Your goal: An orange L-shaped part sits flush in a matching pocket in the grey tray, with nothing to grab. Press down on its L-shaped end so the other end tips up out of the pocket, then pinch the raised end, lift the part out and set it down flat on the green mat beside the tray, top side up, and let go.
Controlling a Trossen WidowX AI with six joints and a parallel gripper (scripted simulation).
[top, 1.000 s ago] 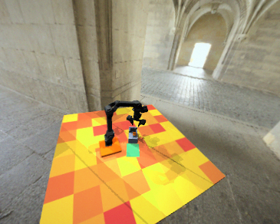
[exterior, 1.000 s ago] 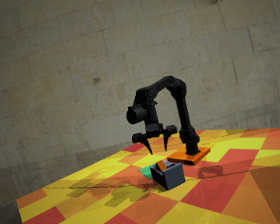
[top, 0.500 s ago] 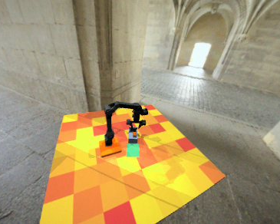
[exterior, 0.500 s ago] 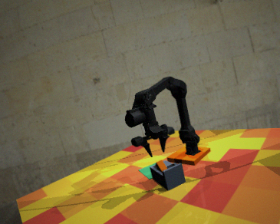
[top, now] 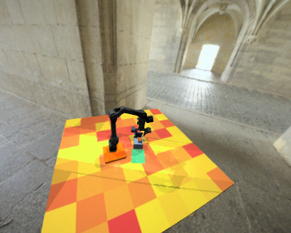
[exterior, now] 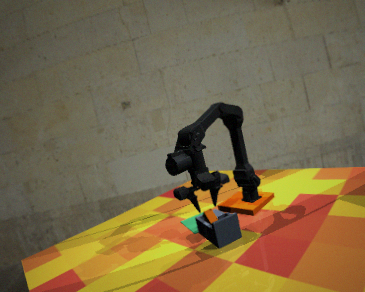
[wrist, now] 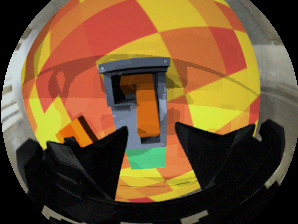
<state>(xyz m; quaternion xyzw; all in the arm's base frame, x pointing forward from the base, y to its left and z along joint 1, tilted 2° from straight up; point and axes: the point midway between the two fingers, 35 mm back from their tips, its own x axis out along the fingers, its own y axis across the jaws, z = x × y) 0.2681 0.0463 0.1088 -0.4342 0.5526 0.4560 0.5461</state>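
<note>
My gripper tip is now 60 mm above the orange L-shaped part, 30 mm to the right of it and 10 mm past it. The rest, counted from my gripper tip: green mat 140 mm to the right, 120 mm below, 50 mm behind.
</note>
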